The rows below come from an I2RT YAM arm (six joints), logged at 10 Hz.
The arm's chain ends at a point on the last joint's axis. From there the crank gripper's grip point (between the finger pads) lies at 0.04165 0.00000 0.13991 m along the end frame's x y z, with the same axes.
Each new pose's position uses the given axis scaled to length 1; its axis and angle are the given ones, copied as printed.
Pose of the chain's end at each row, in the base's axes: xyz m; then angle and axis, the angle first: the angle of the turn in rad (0 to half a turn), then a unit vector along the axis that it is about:
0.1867 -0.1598 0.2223 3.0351 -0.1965 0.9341 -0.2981
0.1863 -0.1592 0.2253 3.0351 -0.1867 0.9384 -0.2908
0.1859 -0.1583 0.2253 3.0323 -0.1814 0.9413 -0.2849
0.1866 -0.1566 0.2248 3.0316 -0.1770 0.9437 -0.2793
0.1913 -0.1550 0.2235 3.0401 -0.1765 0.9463 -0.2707
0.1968 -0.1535 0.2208 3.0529 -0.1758 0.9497 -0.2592
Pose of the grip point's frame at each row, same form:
0.1787 -0.2511 0.1087 3.0351 -0.1965 0.9341 -0.2981
0.1769 -0.2484 0.1101 3.0351 -0.1867 0.9384 -0.2908
0.1760 -0.2458 0.1089 3.0323 -0.1814 0.9413 -0.2849
0.1761 -0.2426 0.1073 3.0316 -0.1770 0.9437 -0.2793
0.1792 -0.2390 0.1047 3.0401 -0.1765 0.9463 -0.2707
0.1824 -0.2349 0.1005 3.0529 -0.1758 0.9497 -0.2592

